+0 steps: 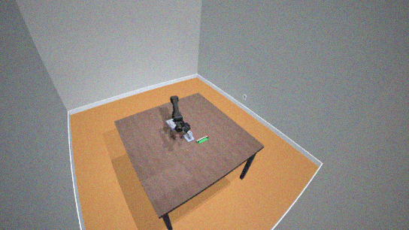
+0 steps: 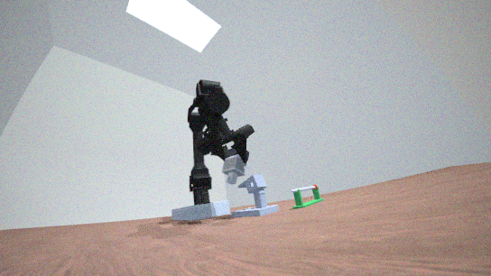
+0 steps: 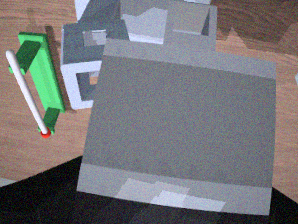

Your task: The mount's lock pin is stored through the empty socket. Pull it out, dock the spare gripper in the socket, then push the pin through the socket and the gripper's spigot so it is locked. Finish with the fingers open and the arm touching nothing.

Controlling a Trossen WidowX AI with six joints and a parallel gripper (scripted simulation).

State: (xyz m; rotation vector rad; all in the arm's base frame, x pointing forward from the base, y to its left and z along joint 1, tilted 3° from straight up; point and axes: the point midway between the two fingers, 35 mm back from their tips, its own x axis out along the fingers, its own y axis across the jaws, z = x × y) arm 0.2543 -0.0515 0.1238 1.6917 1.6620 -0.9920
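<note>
The grey mount is 100 mm below my gripper tip, 40 mm ahead of it and 10 mm to the left of it. From my gripper tip the other things lie so: cradle 160 mm ahead, 130 mm below, 110 mm to the left; spare gripper 20 mm to the right, 10 mm below.
</note>
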